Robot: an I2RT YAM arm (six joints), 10 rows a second.
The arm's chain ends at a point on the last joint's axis. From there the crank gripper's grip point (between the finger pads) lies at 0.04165 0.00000 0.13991 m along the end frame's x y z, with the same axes.
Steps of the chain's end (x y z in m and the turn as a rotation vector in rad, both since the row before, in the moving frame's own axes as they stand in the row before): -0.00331 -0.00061 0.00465 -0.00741 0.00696 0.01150; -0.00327 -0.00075 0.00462 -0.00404 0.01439 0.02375; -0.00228 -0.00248 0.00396 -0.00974 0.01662 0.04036; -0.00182 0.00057 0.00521 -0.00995 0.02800 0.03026; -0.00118 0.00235 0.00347 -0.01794 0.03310 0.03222; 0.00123 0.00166 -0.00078 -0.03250 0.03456 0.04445; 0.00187 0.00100 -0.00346 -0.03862 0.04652 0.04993; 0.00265 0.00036 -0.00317 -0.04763 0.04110 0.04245
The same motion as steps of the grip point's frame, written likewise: -0.00235 0.00091 0.00435 -0.00741 0.00696 0.01150; -0.00128 0.00083 0.00400 -0.00404 0.01439 0.02375; -0.00002 0.00061 0.00323 -0.00974 0.01662 0.04036; 0.00204 0.00328 0.00398 -0.00995 0.02800 0.03026; 0.00336 0.00626 0.00198 -0.01794 0.03310 0.03222; 0.00589 0.00814 -0.00241 -0.03250 0.03456 0.04445; 0.00814 0.00860 -0.00569 -0.03862 0.04652 0.04993; 0.00818 0.00887 -0.00520 -0.04763 0.04110 0.04245
